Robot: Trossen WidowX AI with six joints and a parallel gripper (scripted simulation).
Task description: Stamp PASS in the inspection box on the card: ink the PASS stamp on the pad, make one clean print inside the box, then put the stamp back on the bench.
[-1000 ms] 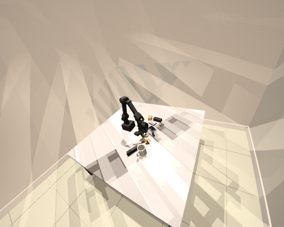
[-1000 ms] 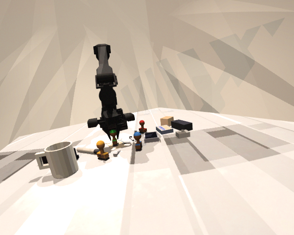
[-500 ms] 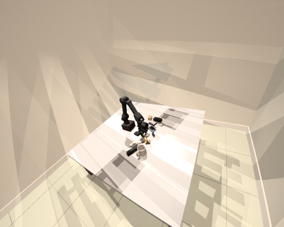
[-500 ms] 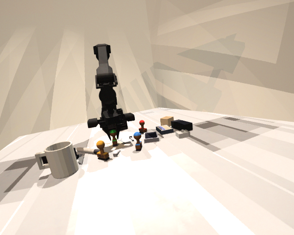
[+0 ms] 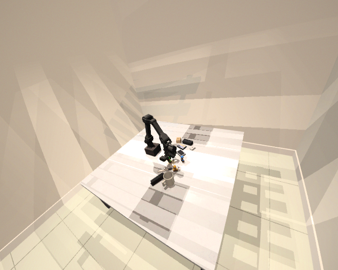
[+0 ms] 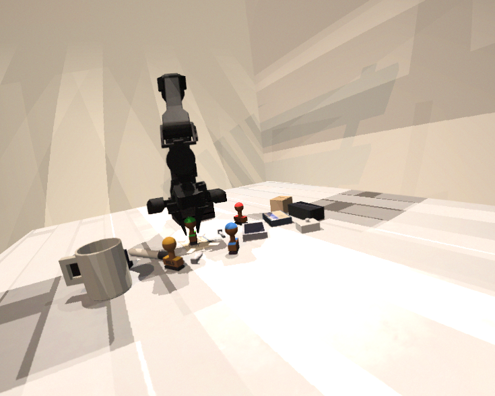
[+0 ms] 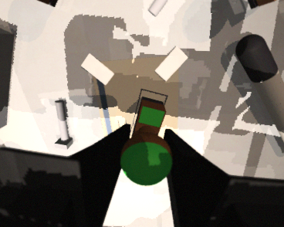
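Right now the card is 1 cm to the left of my gripper tip and 3 cm below it. Also, from my gripper tip: marker 3 cm ahead, 10 cm to the right, 2 cm below; then blue-knobbed stamp 11 cm ahead, 6 cm to the left, 1 cm below; then green-knobbed stamp right at my gripper tip.
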